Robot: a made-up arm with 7 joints. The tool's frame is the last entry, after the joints.
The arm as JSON. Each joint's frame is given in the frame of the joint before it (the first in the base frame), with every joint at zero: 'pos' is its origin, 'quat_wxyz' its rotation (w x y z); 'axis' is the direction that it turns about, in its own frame. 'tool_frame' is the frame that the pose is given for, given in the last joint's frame.
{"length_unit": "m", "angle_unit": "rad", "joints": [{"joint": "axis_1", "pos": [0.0, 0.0, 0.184], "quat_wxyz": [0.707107, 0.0, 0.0, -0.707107], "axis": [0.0, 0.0, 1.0]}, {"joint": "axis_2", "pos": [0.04, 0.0, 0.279], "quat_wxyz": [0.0, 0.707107, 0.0, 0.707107], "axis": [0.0, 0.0, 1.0]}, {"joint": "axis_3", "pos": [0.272, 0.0, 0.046], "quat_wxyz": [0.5, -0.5, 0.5, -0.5], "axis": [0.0, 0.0, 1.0]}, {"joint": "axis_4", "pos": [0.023, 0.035, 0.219], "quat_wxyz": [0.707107, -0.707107, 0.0, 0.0], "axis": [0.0, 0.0, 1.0]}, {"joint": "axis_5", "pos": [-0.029, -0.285, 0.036], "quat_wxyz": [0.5, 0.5, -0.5, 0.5], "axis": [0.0, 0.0, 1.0]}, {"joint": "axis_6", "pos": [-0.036, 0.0, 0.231], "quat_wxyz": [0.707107, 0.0, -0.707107, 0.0], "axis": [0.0, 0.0, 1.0]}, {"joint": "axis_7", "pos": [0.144, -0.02, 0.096], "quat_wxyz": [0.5, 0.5, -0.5, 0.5], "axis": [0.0, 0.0, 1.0]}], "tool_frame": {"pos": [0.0, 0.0, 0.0], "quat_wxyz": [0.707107, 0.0, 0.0, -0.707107]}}
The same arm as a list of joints. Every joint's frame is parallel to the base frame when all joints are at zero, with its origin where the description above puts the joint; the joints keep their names.
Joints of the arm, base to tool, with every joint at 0 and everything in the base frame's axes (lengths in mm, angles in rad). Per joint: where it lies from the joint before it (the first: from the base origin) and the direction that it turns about. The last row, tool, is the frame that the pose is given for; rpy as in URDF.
axis_1: origin 0.0 0.0 184.0 axis 0 0 1
axis_2: origin 0.0 -40.0 279.0 axis 0 -1 0
axis_3: origin 0.0 -46.0 272.0 axis 0 0 1
axis_4: origin 23.0 35.0 219.0 axis 0 1 0
axis_5: origin -29.0 36.0 285.0 axis 0 0 1
axis_6: origin 0.0 -36.0 231.0 axis 0 -1 0
axis_7: origin 20.0 -96.0 144.0 axis 1 0 0
tool: origin 0.0 0.0 0.0 rpy 3.1416 -1.5708 0.0000

